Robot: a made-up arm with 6 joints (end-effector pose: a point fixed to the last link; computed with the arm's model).
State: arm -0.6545 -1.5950 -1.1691 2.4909 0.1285 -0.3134
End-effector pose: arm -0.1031 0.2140 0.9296 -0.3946 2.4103 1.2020
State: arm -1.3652 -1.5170 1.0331 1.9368 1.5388 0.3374
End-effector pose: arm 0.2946 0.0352 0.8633 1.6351 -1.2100 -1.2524
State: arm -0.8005 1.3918 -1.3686 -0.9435 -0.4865 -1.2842
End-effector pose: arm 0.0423 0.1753 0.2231 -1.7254 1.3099 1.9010
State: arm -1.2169 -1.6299 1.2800 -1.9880 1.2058 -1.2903
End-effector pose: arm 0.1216 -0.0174 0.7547 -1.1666 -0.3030 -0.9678
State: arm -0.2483 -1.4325 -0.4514 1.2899 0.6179 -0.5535
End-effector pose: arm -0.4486 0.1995 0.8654 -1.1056 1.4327 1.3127
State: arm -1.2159 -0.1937 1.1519 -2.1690 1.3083 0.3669
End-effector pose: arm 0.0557 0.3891 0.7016 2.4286 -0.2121 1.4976
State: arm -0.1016 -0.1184 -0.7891 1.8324 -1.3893 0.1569
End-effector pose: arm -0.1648 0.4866 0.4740 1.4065 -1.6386 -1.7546
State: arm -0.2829 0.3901 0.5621 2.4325 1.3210 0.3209
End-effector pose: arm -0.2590 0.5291 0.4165 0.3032 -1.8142 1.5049
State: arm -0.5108 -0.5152 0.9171 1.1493 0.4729 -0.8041
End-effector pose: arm -0.2231 0.4224 0.8120 1.2492 -1.9472 -1.1963
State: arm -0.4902 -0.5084 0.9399 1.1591 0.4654 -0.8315
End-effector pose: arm -0.2331 0.4239 0.8091 1.2766 -1.9602 -1.1725
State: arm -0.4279 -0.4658 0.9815 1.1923 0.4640 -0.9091
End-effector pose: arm -0.2613 0.4346 0.7939 1.3694 -2.0436 -1.0567
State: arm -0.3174 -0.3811 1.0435 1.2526 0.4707 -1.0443
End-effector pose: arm -0.3064 0.4553 0.7602 1.5336 -2.1896 -0.8185
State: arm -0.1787 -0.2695 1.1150 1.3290 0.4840 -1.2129
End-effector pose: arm -0.3526 0.4807 0.7100 1.7277 -2.3370 -0.4808
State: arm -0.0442 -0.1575 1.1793 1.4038 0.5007 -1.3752
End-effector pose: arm -0.3852 0.5035 0.6556 1.8961 -2.4309 -0.1182
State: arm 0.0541 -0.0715 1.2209 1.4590 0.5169 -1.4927
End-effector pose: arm -0.4005 0.5189 0.6133 -1.9524 2.4049 -0.1667
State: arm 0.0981 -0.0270 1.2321 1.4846 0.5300 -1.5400
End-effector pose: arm -0.4037 0.5261 0.5927 -1.9375 2.3512 -0.3037
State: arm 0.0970 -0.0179 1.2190 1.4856 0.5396 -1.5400
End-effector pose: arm -0.4013 0.5278 0.5904 -1.9286 2.3445 -0.3343
